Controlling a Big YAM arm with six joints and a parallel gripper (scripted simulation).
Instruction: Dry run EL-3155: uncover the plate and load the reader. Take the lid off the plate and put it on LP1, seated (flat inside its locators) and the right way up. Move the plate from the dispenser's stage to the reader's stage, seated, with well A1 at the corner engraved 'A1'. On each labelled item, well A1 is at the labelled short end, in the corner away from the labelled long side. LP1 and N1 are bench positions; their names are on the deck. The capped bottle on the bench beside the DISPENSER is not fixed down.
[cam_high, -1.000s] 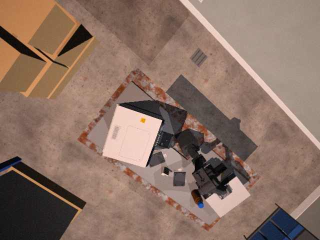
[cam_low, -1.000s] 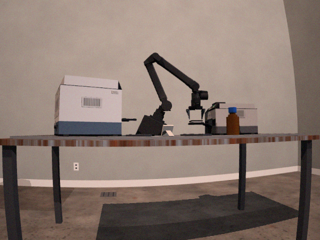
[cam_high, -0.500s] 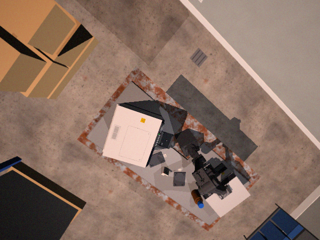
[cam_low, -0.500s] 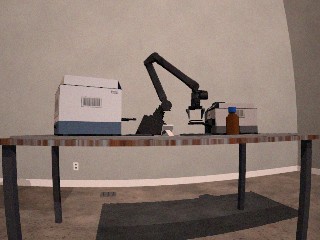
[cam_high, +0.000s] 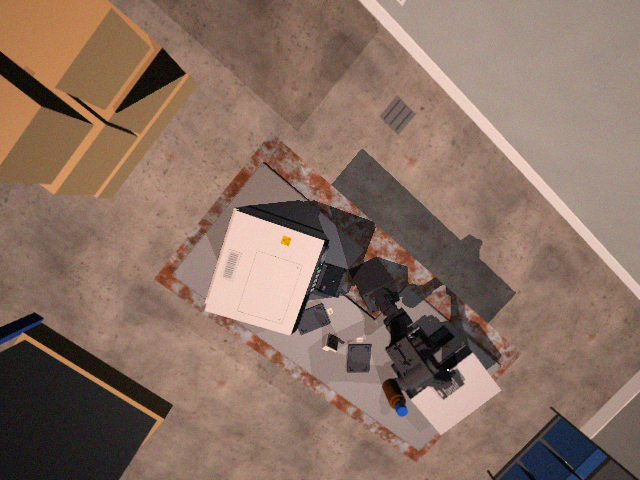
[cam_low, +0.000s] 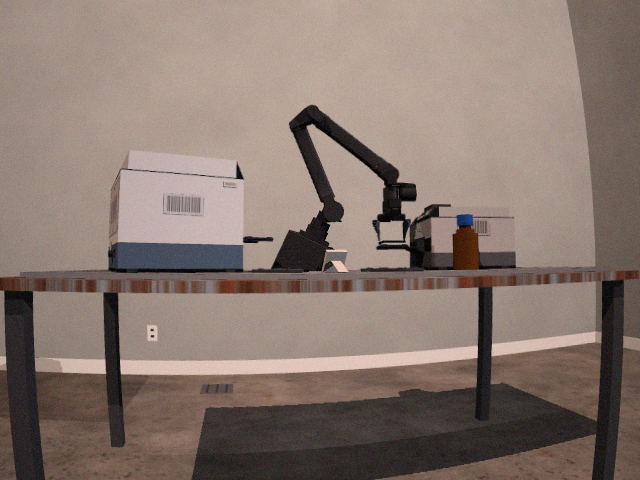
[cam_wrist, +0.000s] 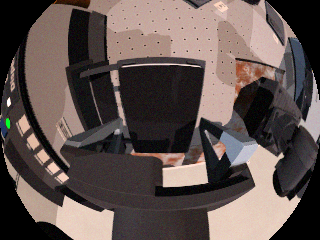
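The plate lid is 10 mm below my hand. Also, from my hand: brown capped bottle 270 mm ahead, 190 mm to the left, 10 mm below; then white well plate 20 mm below.
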